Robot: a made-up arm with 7 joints.
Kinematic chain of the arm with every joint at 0, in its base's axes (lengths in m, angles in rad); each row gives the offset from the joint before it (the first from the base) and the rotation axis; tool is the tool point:
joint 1: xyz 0 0 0 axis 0 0.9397 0.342
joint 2: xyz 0 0 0 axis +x
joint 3: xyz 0 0 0 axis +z
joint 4: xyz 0.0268 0 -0.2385 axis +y
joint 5: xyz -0.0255 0 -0.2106 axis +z
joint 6: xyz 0 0 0 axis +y
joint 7: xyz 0 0 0 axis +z
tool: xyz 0 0 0
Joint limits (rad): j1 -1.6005..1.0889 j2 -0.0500..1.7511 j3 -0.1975..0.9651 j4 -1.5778..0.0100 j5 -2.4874..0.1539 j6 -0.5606..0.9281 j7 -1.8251..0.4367
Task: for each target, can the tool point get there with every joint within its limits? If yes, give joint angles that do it. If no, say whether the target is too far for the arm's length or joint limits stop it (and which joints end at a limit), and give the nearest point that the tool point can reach.
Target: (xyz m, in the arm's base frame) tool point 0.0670 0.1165 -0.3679
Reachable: yes | joints 0.4200 0.1884 0.1623 -1.2809 -0.8040 -0.2788 0.0509
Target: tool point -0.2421 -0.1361 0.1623
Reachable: no: joint limits stop it (at a limit: joint 1, joint 2, joint 4) | nearest point -0.1318 0.2164 0.2473 | short by 0.379 m
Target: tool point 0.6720 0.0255 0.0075
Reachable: no: too far | nearest point 0.4518 0.0171 0.0050 | short by 0.220 m
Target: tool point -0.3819 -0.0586 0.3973
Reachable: no: too far | nearest point -0.1210 0.2107 0.2576 | short by 0.400 m
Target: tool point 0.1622 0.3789 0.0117
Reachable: yes | joints 0.0756 1.3491 0.5530 -1.0802 -0.4539 0.5449 -1.4082
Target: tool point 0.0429 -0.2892 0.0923
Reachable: no: joint limits stop it (at a limit: joint 1, joint 2, joint 3, joint 4) | nearest point 0.2168 -0.2181 0.1755 | short by 0.205 m
